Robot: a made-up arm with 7 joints. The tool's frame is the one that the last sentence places.
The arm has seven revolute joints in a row. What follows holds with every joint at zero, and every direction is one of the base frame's. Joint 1 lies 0.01 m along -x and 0.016 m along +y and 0.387 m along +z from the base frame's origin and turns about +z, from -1.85 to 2.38 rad. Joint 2 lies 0.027 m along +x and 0.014 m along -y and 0.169 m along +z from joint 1 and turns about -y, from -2.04 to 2.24 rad. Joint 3 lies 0.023 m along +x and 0.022 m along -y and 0.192 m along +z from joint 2 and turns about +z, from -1.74 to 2.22 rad. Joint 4 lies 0.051 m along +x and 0.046 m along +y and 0.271 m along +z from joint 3 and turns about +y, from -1.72 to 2.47 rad. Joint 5 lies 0.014 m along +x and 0.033 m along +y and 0.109 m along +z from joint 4 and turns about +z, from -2.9 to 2.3 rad. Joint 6 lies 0.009 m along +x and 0.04 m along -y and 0.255 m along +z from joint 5 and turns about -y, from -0.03 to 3.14 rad. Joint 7 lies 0.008 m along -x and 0.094 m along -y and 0.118 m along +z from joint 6 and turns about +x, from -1.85 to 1.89 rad. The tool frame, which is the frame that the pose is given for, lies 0.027 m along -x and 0.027 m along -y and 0.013 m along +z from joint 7; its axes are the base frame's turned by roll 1.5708, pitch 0 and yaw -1.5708 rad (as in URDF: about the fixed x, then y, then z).
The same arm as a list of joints. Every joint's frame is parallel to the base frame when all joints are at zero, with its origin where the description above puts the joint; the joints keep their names.
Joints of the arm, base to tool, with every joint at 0 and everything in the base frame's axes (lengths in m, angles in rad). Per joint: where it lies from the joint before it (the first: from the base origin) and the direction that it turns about. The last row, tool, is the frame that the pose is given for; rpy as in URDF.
joint 1: origin -0.01 0.016 0.387 axis +z
joint 2: origin 0.027 -0.014 0.169 axis -y
joint 3: origin 0.023 -0.022 0.192 axis +z
joint 4: origin 0.051 0.046 0.271 axis +y
joint 5: origin 0.014 0.033 0.109 axis +z
joint 6: origin 0.009 -0.04 0.255 axis -y
joint 7: origin -0.008 -0.094 0.118 axis +x
tool: origin -0.027 -0.027 0.013 rpy 1.5708 0 -1.5708
Joint limits (rad, base to tool): -1.85..2.38 -2.04..2.24 -1.74..2.22 -1.72..2.47 -2.9..2.3 -0.03..3.14 -1.85..1.89

